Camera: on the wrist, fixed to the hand. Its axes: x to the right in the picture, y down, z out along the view.
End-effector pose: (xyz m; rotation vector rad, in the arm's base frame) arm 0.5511 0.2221 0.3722 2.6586 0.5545 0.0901
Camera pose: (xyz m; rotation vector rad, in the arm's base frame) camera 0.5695 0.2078 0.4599 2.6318 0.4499 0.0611
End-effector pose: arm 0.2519 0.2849 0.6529 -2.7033 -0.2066 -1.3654
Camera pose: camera 0.2100 0.2202 0.7008 -2.7497 -0.0969 -1.3086
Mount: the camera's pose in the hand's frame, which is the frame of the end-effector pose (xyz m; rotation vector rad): 0.0093 0.0551 -0.0715 -0.0410 -0.0437 0.0632
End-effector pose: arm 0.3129 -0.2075 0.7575 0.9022 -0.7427 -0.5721
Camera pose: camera 0.3813 -0.1517 0.7783 0.8277 -0.7936 -0.5507
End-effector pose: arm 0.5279 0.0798 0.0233 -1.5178 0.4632 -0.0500
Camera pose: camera 0.4994 0.0130 -0.0312 -1.5404 0.4794 0.0422
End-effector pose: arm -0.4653 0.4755 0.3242 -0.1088 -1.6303 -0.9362
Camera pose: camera -0.3822 0.4646 0.3591 -0.2091 -1.6389 -0.9246
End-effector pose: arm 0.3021 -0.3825 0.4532 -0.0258 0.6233 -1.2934
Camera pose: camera 0.3204 -0.3515 0.3699 -0.0674 0.6086 -1.2159
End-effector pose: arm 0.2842 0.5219 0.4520 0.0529 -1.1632 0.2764
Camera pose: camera 0.3385 0.5899 0.4263 -0.0139 -1.2150 0.3084
